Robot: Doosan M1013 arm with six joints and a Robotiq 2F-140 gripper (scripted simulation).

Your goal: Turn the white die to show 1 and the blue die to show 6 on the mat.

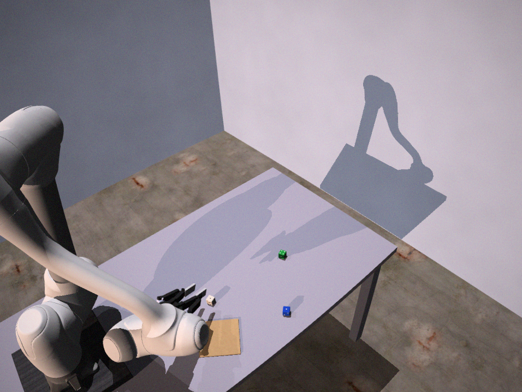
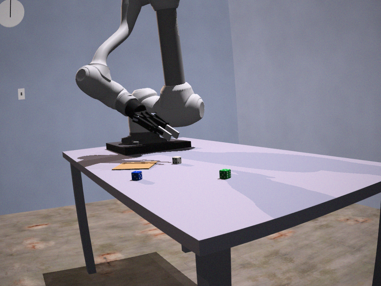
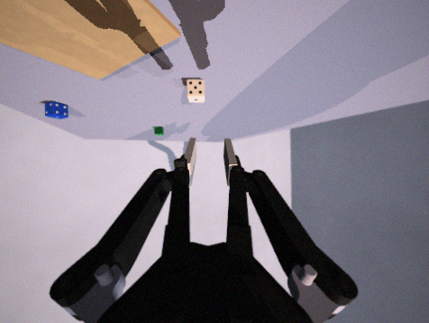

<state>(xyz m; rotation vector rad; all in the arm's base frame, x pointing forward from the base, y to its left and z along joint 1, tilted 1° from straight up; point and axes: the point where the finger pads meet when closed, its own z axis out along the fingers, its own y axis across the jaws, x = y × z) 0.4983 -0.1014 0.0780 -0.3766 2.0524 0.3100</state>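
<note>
Right now my hand is 5 cm short of the white die and 10 cm above it. Round my hand: green die (40 cm ahead, 2 cm to the right, 10 cm below); tan mat (2 cm behind, 14 cm to the right, 11 cm below); blue die (22 cm ahead, 22 cm to the right, 10 cm below).
</note>
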